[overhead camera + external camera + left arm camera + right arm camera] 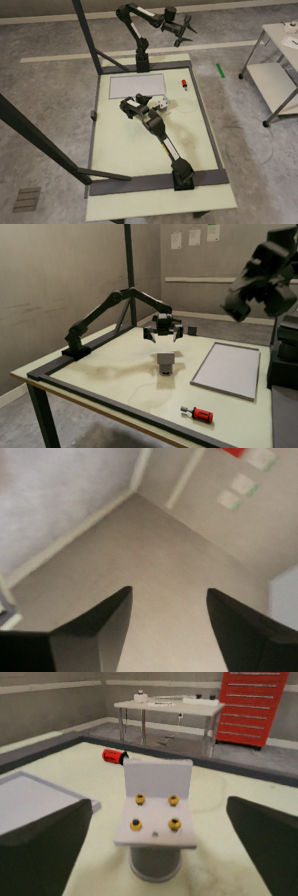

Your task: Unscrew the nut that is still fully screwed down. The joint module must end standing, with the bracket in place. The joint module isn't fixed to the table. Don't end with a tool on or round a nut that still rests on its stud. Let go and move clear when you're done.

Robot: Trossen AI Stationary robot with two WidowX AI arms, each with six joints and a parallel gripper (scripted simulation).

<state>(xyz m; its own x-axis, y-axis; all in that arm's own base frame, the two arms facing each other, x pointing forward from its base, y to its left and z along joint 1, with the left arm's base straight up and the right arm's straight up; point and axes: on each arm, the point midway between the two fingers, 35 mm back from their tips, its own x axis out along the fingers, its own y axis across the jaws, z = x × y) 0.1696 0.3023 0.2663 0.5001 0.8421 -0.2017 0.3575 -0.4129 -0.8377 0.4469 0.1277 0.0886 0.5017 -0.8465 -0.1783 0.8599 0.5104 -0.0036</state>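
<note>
Right now the red-handled nut driver is 1 cm behind my left hand, 7 cm to the right of it and 36 cm below it. Also, from my left hand: nut 25 cm behind, 24 cm to the right, 30 cm below; then pale bracket 23 cm behind, 22 cm to the right, 30 cm below; then grey joint module 24 cm behind, 22 cm to the right, 34 cm below.
The nut is 7 cm ahead of my right hand, 1 cm to the left of it and 5 cm below it. The rest, counted from my right hand: shallow grey tray: 5 cm behind, 28 cm to the left, 12 cm below; then pale bracket: 8 cm ahead, 3 cm to the left, 5 cm below; then grey joint module: 8 cm ahead, 3 cm to the left, 9 cm below.
</note>
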